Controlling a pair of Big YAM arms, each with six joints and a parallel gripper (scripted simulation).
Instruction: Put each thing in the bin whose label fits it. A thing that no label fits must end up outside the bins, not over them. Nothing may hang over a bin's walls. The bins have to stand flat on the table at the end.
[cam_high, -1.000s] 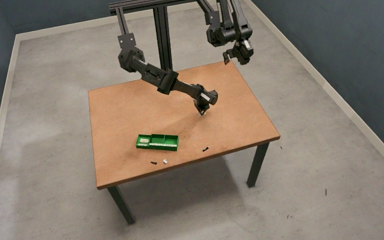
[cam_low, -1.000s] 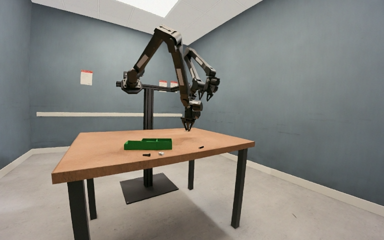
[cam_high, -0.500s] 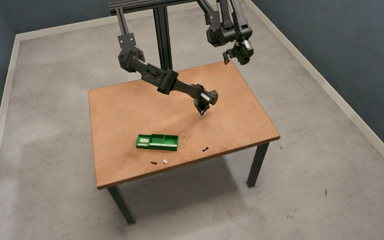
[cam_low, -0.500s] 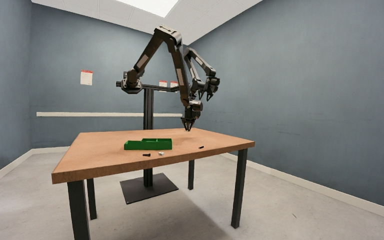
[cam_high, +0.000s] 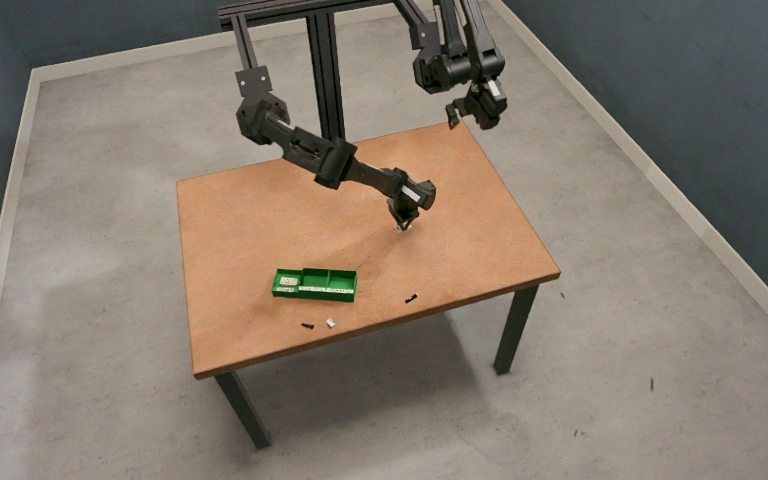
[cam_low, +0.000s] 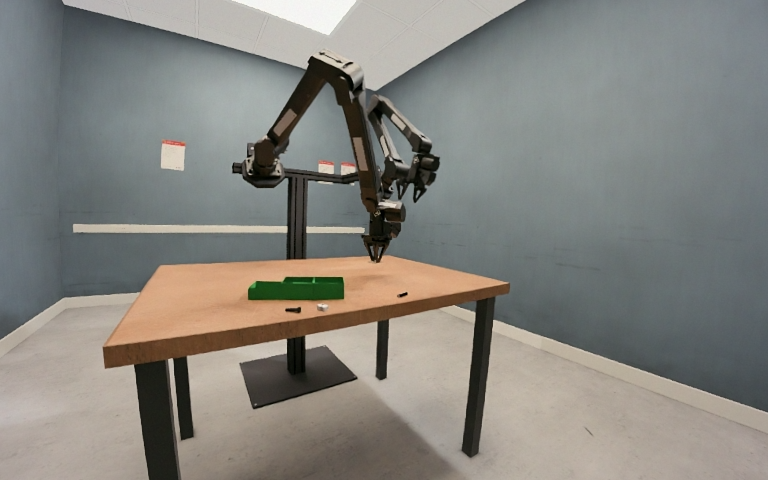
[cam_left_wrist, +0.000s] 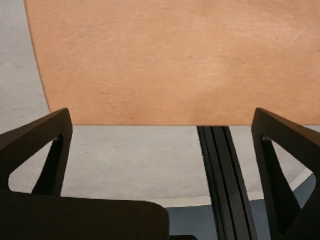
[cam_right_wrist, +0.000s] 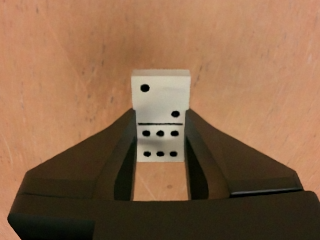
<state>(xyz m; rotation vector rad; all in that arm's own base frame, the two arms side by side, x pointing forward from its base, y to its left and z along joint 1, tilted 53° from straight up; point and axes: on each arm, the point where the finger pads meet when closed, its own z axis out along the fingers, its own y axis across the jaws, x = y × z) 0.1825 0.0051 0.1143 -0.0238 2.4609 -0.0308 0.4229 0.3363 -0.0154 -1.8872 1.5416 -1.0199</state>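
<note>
The black bolt lies 18 cm ahead of my right hand, 39 cm to the right of it and 6 cm below it. From my right hand the other things lie so: green two-compartment bin (6 cm ahead, 33 cm to the right, 5 cm below).
</note>
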